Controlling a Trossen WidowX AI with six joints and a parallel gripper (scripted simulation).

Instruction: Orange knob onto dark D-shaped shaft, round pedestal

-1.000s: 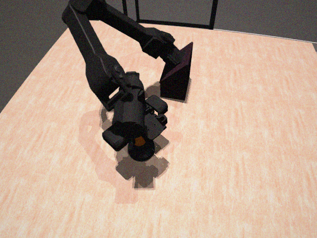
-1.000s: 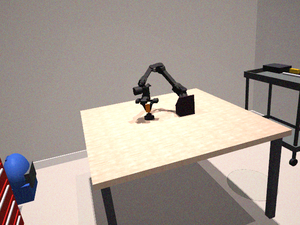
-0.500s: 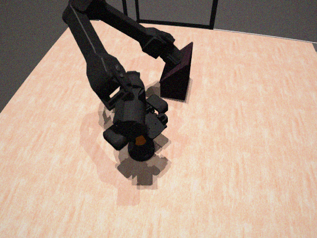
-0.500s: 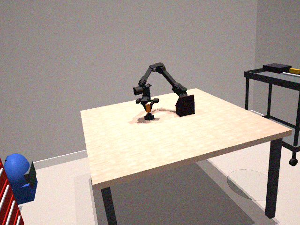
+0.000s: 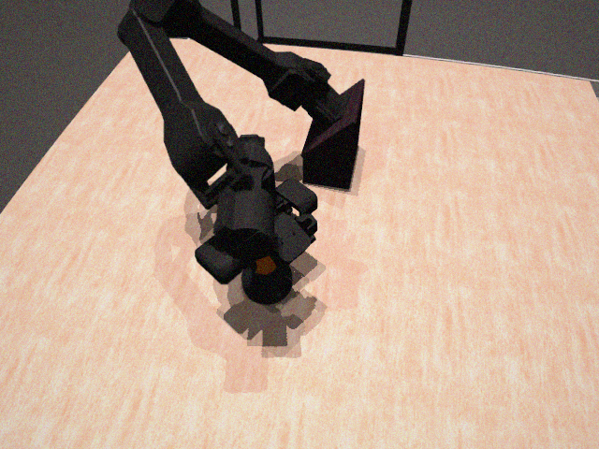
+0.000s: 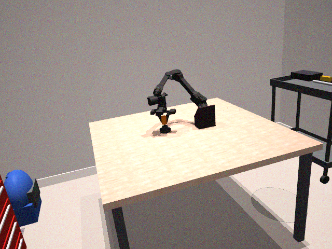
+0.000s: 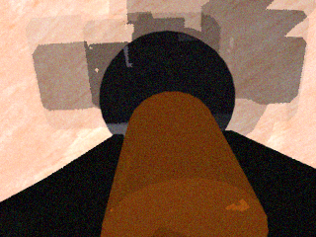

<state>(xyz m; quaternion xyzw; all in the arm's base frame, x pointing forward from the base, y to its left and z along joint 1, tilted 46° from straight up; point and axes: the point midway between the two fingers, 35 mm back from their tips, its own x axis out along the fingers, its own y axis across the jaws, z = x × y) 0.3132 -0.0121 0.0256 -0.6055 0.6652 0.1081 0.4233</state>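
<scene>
My gripper tip is now 2 cm below the orange knob. The rest, counted from my gripper tip: round pedestal: 4 cm below.
</scene>
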